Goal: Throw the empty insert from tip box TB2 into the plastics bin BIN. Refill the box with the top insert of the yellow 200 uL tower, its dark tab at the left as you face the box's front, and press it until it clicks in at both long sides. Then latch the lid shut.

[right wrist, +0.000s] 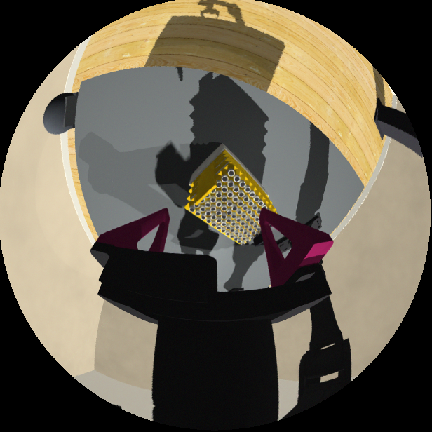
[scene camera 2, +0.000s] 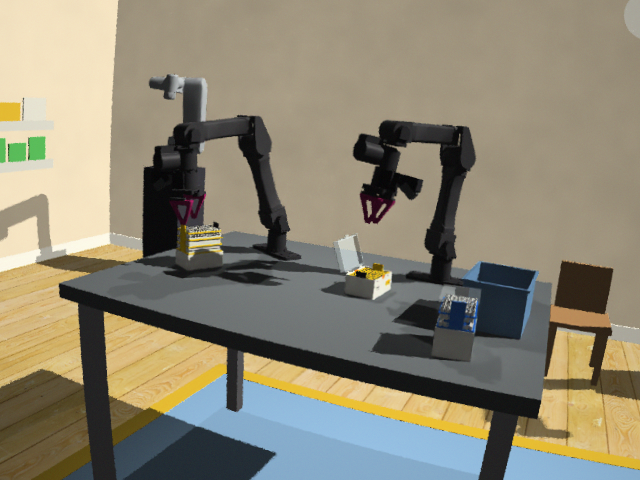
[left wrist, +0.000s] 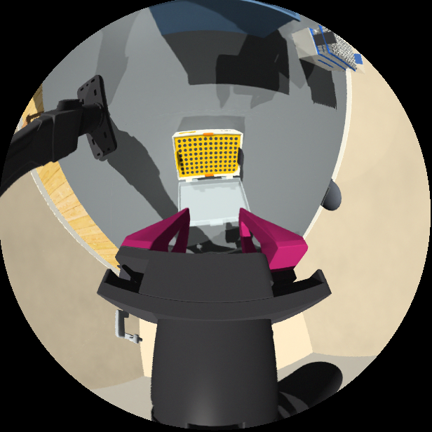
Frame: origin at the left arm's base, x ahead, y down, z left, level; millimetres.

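Seen in the pictures: left gripper, fingertip midpoint: (scene camera 2: 371,223); right gripper, fingertip midpoint: (scene camera 2: 188,221); left arm's base at its link origin: (scene camera 2: 439,281); right arm's base at its link origin: (scene camera 2: 276,252).
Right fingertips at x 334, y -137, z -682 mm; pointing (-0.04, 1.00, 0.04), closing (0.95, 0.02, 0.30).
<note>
Pixels of each thing's top centre, then the offset from my right fingertips to it. Level surfaces: height alone.
- table with its clear lid, top centre: (scene camera 2: 352,235) dx -110, dy -10, dz +467 mm
- yellow tower at its top centre: (scene camera 2: 199,230) dx -37, dy +30, dz +14 mm
- dark tab at its top centre: (scene camera 2: 216,222) dx -87, dy +10, dz +38 mm
- blue bin BIN at its top centre: (scene camera 2: 502,274) dx -54, dy +17, dz +891 mm
- blue-and-white tip rack at its top centre: (scene camera 2: 461,293) dx +188, dy +13, dz +827 mm
- dark table at its surface level: dy +137 mm
Tip box TB2 (scene camera 2: 364,287) (left wrist: 175,169) stands white on the table with its clear lid (scene camera 2: 348,253) (left wrist: 213,200) open. The yellow insert (left wrist: 207,156) lies in it; its holes look empty. The left gripper (scene camera 2: 369,222) (left wrist: 215,210) is part open and empty, high above the box. The yellow tower (scene camera 2: 200,242) (right wrist: 232,207) is a stack of tip-filled inserts on a white base, turned diagonally in the right wrist view. A dark tab (scene camera 2: 216,224) shows at its top. The right gripper (scene camera 2: 189,220) (right wrist: 214,210) is wide open and empty, above the tower. The blue bin BIN (scene camera 2: 504,310) (left wrist: 225,20) stands at the right.
A blue-and-white tip rack (scene camera 2: 452,335) (left wrist: 325,47) stands in front of the bin, near the right end of the dark table (scene camera 2: 310,315). The right arm's base (scene camera 2: 277,252) and the left arm's base (scene camera 2: 436,277) stand along the far edge.
</note>
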